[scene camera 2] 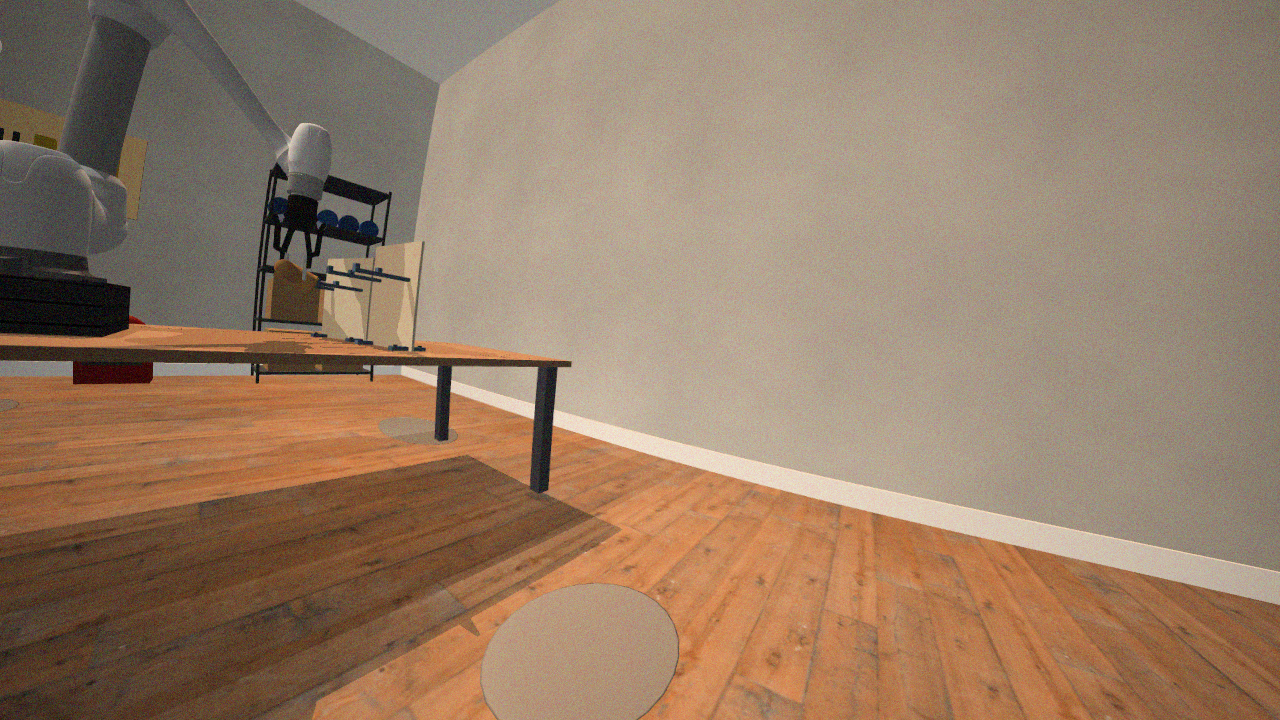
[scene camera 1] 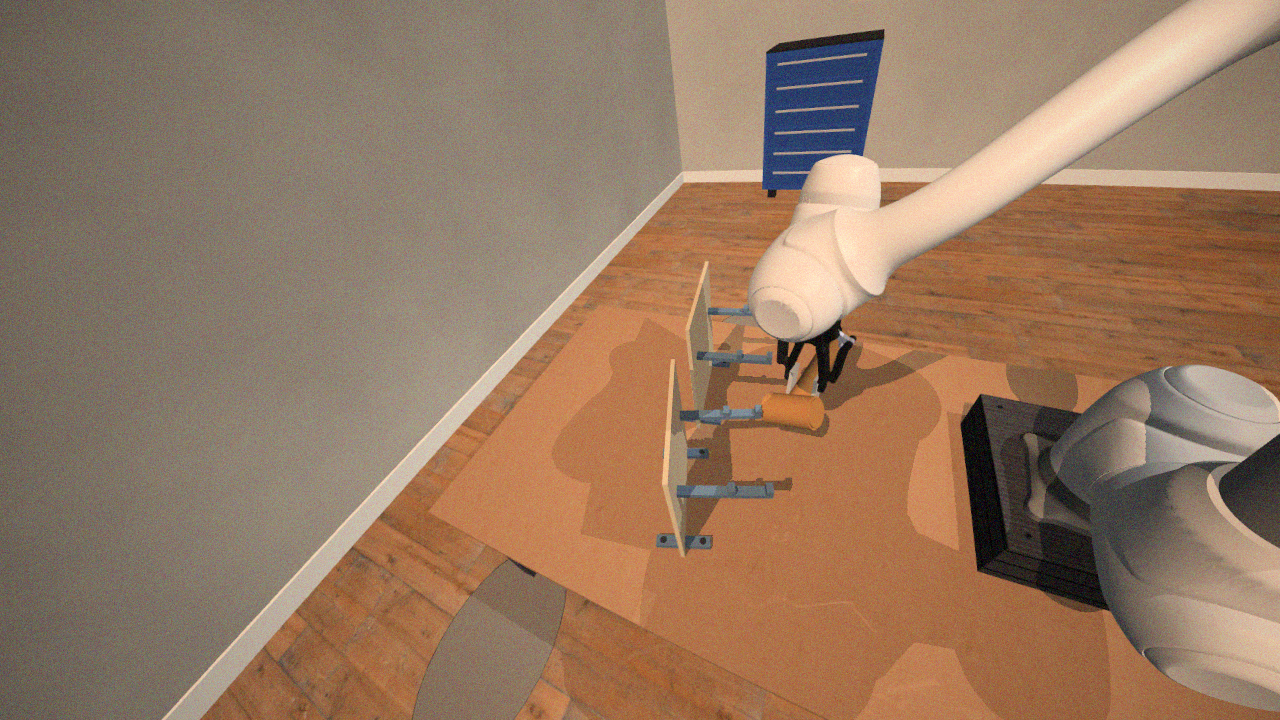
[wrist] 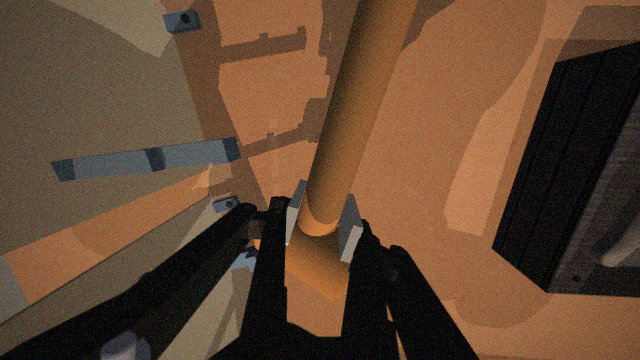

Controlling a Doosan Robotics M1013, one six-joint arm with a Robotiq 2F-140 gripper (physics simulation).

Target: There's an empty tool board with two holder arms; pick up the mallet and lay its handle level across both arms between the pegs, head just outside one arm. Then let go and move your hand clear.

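Places are measured from the arm's base along level axes (x left, y down, z back), in centimetres.
Pixels of known places: gripper, fingertip midpoint: (wrist: 323, 199); arm's base, origin of the base link: (scene camera 1: 1085, 493).
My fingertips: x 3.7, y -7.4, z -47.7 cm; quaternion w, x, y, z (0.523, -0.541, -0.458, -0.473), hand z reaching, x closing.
For each thing: its top centre in the pictures, then the offset to it from my fingertips. "*": a spot on its surface instead. Level surfaces: height alone.
- mallet's handle, surface spot: (wrist: 360, 110) * dx -9.0, dy -3.0, dz +1.6 cm
- orange mallet head, middle of its top: (wrist: 302, 281) (scene camera 1: 794, 393) (scene camera 2: 298, 261) dx +5.1, dy -5.8, dz -0.7 cm
- table, its level: dy +17.9 cm
My gripper (scene camera 1: 805, 379) (scene camera 2: 297, 265) (wrist: 323, 199) is shut on the mallet's handle (wrist: 360, 110), close to the head. The orange mallet head (scene camera 1: 793, 411) (wrist: 317, 270) is held above the table, at the outer end of a blue holder arm (scene camera 1: 725, 414) in scene camera 1; contact cannot be told. Two upright tan boards show: a near board (scene camera 1: 674, 465) (scene camera 2: 398, 295) and a far board (scene camera 1: 700, 331) (scene camera 2: 347, 304). Each has two blue arms; the lower near-board arm (scene camera 1: 725, 490) bears no tool. The handle's far end is cut off in the wrist view.
The robot's dark base block (scene camera 1: 1029, 573) (scene camera 2: 62, 304) (wrist: 520, 215) stands right of the boards in scene camera 1. Blue feet (scene camera 1: 684, 541) hold the boards on the table (scene camera 1: 850, 626) (scene camera 2: 501, 358). A grey wall (scene camera 1: 358, 223) rises beyond them. A dark shelf rack (scene camera 2: 389, 214) stands behind.
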